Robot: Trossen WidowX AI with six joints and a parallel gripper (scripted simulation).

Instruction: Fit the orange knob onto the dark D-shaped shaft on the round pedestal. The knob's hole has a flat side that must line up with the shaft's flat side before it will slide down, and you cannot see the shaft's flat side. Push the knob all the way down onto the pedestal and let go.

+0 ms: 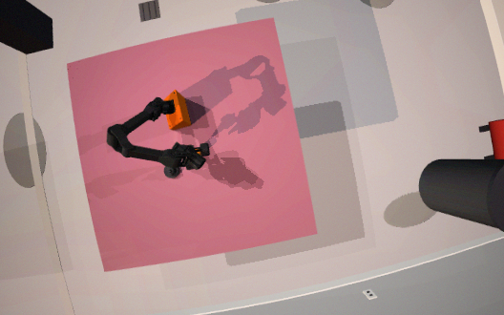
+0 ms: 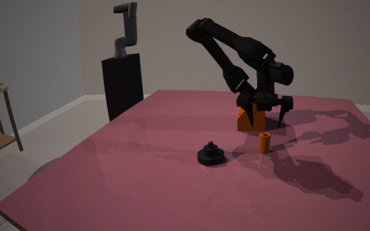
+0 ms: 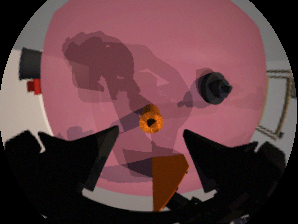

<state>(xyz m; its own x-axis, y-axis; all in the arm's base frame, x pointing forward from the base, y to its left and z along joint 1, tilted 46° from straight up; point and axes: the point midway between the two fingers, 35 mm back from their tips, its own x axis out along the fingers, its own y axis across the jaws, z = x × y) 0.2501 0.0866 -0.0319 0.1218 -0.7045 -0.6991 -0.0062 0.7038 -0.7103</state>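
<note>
Now: the orange knob 6 cm below my gripper tip. The rest, counted from my gripper tip: dark round pedestal (8 cm ahead, 16 cm to the right, 6 cm below).
</note>
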